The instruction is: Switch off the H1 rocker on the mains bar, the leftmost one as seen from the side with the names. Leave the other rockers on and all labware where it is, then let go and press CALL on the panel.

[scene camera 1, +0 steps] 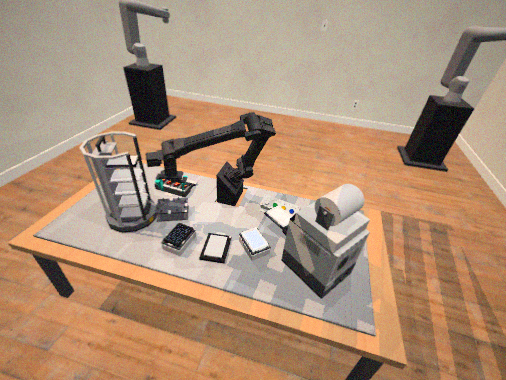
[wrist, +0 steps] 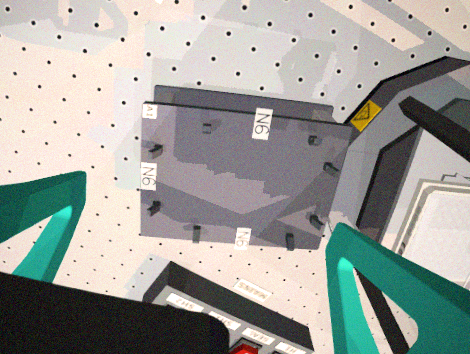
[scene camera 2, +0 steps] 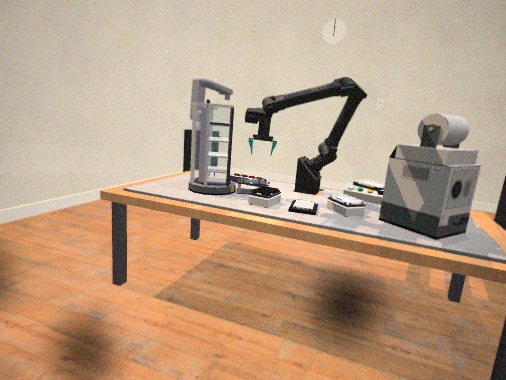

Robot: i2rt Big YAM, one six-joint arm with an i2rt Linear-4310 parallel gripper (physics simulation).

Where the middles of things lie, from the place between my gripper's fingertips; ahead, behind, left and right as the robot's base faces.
Right now the tall rack tower (scene camera 1: 107, 155) is 250 mm to the right of my hand, 30 mm ahead of it and 20 mm above it.
